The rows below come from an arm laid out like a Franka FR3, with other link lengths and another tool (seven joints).
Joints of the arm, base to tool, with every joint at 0 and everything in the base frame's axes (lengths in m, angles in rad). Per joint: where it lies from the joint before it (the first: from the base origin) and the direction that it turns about. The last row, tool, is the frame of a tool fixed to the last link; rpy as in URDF.
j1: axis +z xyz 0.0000 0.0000 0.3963
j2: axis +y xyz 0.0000 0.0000 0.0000
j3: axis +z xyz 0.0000 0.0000 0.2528
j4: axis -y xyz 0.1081 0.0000 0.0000
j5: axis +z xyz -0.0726 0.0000 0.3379
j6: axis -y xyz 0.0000 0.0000 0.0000
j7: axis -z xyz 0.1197 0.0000 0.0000
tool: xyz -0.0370 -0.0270 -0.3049 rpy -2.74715 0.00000 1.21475
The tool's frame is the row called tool.
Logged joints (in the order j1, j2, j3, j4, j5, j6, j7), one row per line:
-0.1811 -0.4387 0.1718 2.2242 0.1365 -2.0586 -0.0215
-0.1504 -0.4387 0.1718 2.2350 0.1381 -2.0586 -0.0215
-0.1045 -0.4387 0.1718 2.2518 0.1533 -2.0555 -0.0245
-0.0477 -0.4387 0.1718 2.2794 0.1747 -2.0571 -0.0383
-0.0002 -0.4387 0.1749 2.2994 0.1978 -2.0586 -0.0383
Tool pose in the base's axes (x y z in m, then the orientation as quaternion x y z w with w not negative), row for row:
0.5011 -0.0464 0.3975 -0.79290 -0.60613 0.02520 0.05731
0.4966 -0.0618 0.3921 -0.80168 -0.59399 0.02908 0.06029
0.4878 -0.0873 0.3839 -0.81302 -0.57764 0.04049 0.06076
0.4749 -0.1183 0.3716 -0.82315 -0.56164 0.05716 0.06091
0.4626 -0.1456 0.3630 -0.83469 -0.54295 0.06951 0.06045
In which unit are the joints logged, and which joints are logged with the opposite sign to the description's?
The joints are logged in radians. Opposite sign: j1, j3, j4, j5, j6.
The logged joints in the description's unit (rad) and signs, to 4 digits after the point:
0.1811 -0.4387 -0.1718 -2.2242 -0.1365 2.0586 -0.0215
0.1504 -0.4387 -0.1718 -2.2350 -0.1381 2.0586 -0.0215
0.1045 -0.4387 -0.1718 -2.2518 -0.1533 2.0555 -0.0245
0.0477 -0.4387 -0.1718 -2.2794 -0.1747 2.0571 -0.0383
0.0002 -0.4387 -0.1749 -2.2994 -0.1978 2.0586 -0.0383

